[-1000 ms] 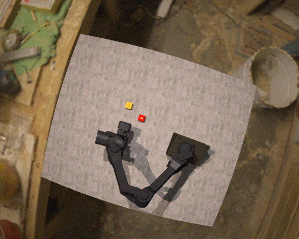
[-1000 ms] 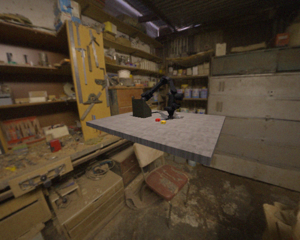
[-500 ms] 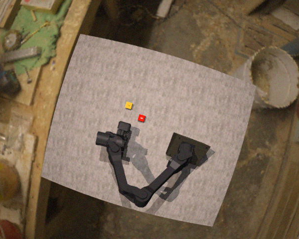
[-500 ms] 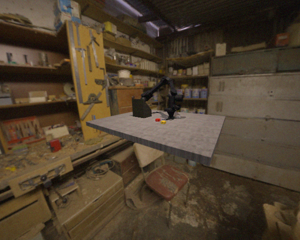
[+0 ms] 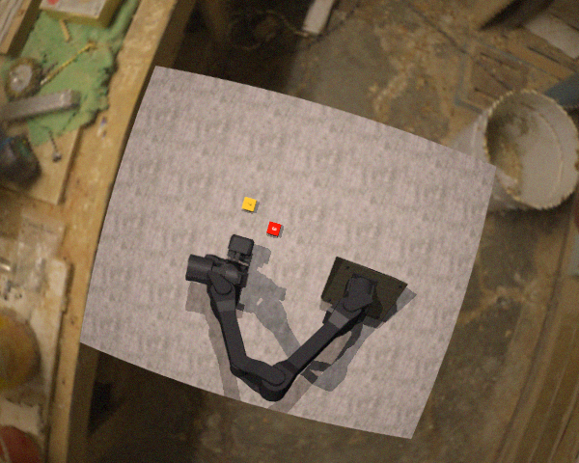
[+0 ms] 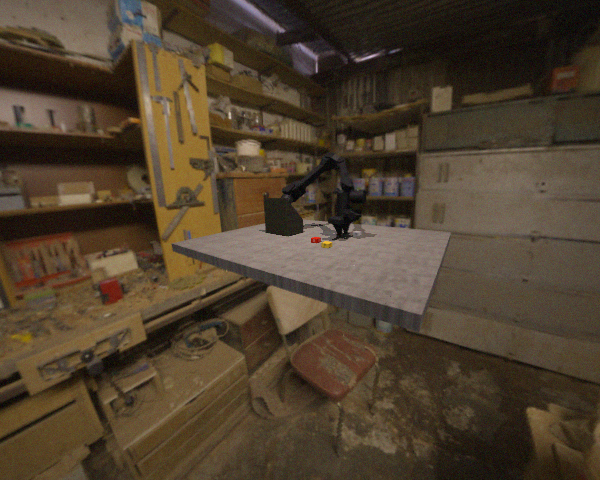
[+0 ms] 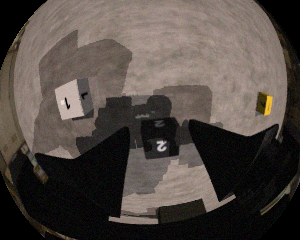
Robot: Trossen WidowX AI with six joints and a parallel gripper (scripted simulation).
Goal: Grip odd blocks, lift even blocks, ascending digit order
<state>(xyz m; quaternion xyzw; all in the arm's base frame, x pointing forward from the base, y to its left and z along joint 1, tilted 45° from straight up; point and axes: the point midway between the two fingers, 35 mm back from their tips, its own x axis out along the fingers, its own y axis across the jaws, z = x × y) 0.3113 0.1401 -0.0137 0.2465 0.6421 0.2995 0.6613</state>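
My gripper tip is now 1 cm past the dark block. The rest, counted from my gripper tip: white block: 8 cm to the left, 3 cm ahead; then red block: 14 cm to the right, 6 cm behind; then yellow block: 18 cm to the right, 3 cm ahead.
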